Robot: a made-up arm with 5 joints. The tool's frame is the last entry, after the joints. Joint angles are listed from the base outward. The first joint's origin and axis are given. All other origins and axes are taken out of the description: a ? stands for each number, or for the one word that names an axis. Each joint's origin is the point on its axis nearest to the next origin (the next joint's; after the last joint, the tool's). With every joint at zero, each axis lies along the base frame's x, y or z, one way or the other. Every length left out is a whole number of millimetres.
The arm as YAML. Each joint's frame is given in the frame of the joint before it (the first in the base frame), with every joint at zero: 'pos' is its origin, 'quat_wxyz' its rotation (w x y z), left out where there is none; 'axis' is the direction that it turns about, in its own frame. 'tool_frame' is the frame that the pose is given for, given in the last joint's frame.
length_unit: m
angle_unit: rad
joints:
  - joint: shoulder
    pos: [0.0, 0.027, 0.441]
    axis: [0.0, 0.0, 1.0]
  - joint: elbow
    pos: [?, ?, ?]
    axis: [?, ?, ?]
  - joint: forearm
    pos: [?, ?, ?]
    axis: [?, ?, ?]
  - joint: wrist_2
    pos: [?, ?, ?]
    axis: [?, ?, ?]
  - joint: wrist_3
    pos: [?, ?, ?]
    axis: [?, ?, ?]
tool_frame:
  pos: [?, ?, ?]
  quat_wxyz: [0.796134, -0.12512, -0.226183, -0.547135]
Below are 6 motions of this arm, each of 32 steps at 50 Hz.
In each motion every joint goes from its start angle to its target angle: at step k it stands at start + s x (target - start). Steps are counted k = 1, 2, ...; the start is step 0. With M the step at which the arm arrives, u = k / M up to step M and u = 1 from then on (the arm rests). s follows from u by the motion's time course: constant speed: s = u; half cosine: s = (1 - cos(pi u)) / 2; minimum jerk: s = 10 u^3 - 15 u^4 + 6 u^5.
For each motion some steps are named. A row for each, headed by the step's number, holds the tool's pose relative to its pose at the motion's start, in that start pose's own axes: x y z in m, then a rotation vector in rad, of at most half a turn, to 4 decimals.
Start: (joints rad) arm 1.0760 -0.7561 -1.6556 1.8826 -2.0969
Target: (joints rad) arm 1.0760 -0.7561 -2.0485 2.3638 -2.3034
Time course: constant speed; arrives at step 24
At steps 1, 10, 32:
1: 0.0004 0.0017 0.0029 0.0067 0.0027 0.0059
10: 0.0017 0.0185 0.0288 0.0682 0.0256 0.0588
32: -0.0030 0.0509 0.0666 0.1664 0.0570 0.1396

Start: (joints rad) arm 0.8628 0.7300 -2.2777 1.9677 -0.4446
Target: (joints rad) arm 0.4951 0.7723 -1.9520 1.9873 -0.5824
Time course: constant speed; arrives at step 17
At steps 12, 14, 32:
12: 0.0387 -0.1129 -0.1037 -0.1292 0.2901 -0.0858
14: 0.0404 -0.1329 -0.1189 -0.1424 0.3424 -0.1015
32: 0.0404 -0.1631 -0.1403 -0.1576 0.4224 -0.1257

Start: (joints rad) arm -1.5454 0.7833 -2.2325 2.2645 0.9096
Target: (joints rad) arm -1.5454 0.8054 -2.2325 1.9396 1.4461
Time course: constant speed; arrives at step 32
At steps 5, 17, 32:
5: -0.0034 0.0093 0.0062 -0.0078 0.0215 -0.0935
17: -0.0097 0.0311 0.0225 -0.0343 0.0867 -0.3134
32: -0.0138 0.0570 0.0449 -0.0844 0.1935 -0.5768

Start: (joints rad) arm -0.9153 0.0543 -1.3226 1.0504 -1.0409
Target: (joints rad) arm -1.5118 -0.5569 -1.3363 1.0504 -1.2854
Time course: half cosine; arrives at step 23
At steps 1, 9, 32:
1: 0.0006 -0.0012 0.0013 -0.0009 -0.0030 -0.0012
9: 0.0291 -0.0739 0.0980 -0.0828 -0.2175 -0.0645
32: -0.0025 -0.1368 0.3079 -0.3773 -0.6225 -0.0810

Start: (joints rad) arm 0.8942 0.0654 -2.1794 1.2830 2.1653
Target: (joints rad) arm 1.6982 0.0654 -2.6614 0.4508 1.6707
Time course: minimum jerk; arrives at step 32
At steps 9, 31, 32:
9: 0.0191 -0.0510 0.0479 -0.0409 0.1702 0.1713
31: 0.2899 -0.1214 0.3432 -0.5166 1.3009 0.7635
32: 0.2900 -0.1214 0.3432 -0.5168 1.3013 0.7635

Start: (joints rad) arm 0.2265 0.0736 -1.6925 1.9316 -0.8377
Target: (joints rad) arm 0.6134 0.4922 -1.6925 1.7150 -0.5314
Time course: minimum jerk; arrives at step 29
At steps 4, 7, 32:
4: 0.0009 0.0039 -0.0031 -0.0028 0.0032 0.0029
7: 0.0033 0.0177 -0.0139 -0.0128 0.0139 0.0132
32: -0.0409 0.1977 -0.1584 -0.1785 0.1006 0.1547

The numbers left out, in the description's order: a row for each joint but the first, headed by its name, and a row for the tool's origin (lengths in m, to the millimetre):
elbow: xyz -0.017 0.075 0.0, axis 0.0 1.0 0.0
forearm: xyz 0.081 0.0 0.433, axis 0.0 1.0 0.0
wrist_2: xyz 0.026 0.0 -0.215, axis 0.0 1.0 0.0
wrist_3: xyz 0.107 0.0 -0.155, axis 0.0 0.0 -1.0
tool: xyz -0.02 0.005 0.0

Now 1 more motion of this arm.
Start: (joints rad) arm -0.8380 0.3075 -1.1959 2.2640 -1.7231
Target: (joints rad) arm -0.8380 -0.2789 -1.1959 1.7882 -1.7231
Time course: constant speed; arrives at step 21
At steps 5, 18, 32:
5: -0.0177 0.0119 0.0098 -0.1060 -0.2177 0.0729
18: -0.0815 0.0530 0.0398 -0.3816 -0.7838 0.2626
32: -0.1014 0.0646 0.0456 -0.4452 -0.9145 0.3064

